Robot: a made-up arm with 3 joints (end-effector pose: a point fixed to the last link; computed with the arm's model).
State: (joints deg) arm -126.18 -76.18 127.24
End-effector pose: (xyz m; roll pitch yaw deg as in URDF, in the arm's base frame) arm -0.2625 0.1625 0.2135 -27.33 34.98 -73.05
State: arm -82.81 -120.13 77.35
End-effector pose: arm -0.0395 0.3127 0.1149 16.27 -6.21 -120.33
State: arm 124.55 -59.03 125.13
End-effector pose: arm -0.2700 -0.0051 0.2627 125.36 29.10 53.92
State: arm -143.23 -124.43 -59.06
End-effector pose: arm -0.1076 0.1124 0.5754 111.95 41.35 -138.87
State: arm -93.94 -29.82 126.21
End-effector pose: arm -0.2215 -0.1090 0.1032 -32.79 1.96 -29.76
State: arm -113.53 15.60 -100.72
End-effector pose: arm 0.0180 -0.3720 0.1342 -146.53 -6.16 14.36
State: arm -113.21 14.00 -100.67
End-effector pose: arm 0.0062 -0.3708 0.1370 -146.74 -5.47 12.91
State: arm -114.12 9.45 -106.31
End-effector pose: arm -0.0261 -0.3663 0.1233 -139.86 -3.85 8.64
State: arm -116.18 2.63 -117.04
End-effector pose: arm -0.0750 -0.3516 0.0962 -126.80 -1.16 2.36
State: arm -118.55 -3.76 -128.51
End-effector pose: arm -0.1209 -0.3269 0.0695 -112.99 1.80 -3.30
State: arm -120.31 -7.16 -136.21
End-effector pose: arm -0.1447 -0.3072 0.0523 -103.68 3.61 -6.19
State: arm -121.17 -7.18 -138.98
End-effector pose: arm -0.1449 -0.3026 0.0432 -100.05 3.71 -6.15
